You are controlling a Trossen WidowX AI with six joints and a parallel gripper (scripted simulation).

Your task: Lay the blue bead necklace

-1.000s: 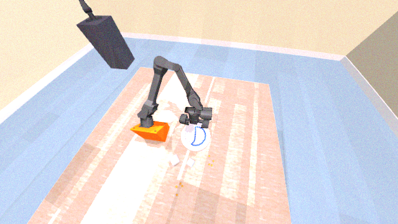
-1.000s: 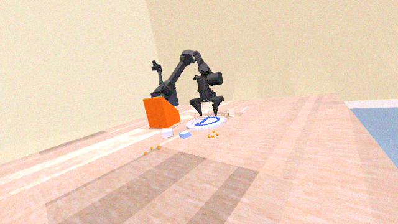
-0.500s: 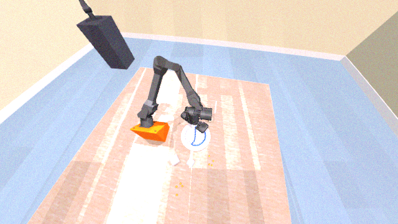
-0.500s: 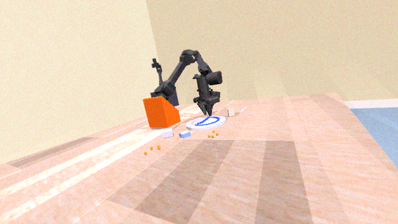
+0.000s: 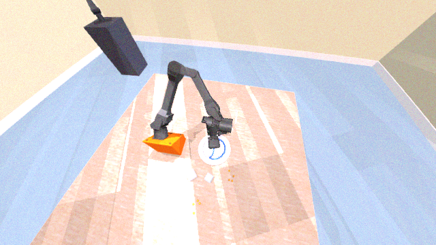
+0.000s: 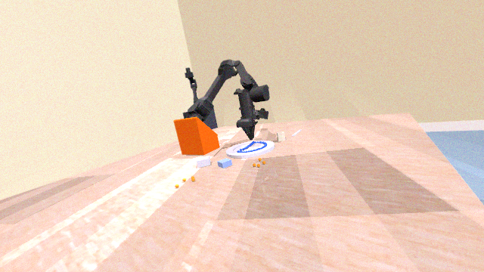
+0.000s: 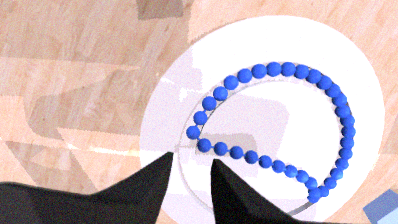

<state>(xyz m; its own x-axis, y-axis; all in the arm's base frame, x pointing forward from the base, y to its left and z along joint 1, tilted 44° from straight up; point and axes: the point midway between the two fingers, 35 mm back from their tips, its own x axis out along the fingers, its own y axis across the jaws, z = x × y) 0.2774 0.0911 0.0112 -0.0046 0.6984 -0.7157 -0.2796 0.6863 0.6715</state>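
Right now the round white bead board is 6 cm to the right of my gripper tip, 2 cm below it and 2 cm ahead of it. The rest, counted from my gripper tip: white block (23 cm to the right, 8 cm behind, 2 cm below); then light blue cube (23 cm to the right, 2 cm below, 1 cm ahead); then beige cube (10 cm ahead, 8 cm to the left, 1 cm below).
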